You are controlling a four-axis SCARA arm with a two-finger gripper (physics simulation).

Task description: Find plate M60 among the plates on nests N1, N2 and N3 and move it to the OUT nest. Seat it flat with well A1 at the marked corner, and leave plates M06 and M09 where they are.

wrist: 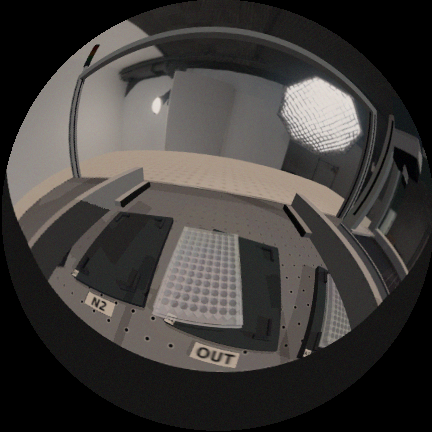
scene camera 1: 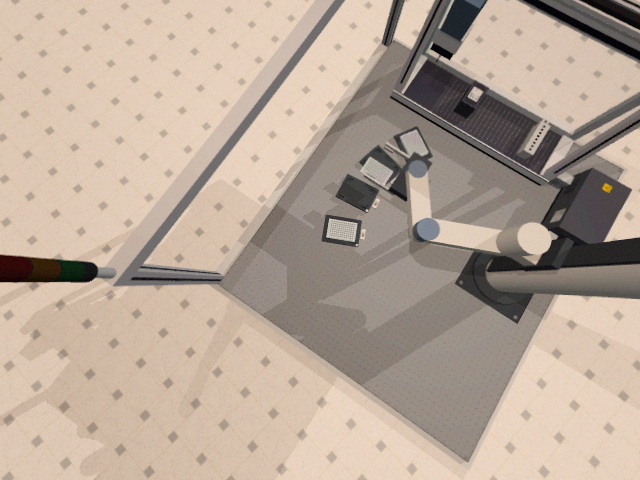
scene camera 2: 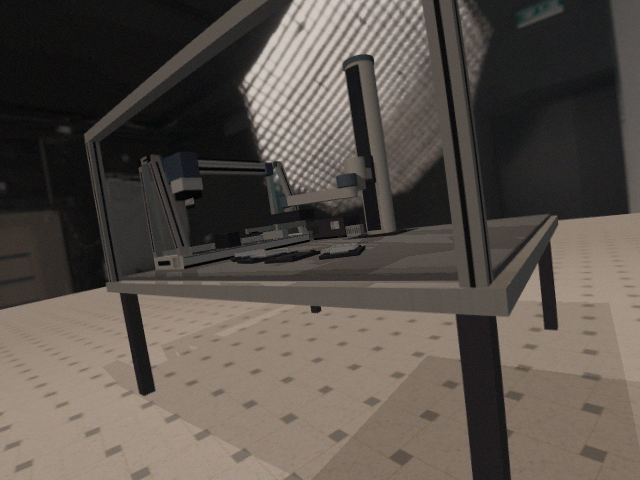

The gripper carries nothing. Also in view: a plate.
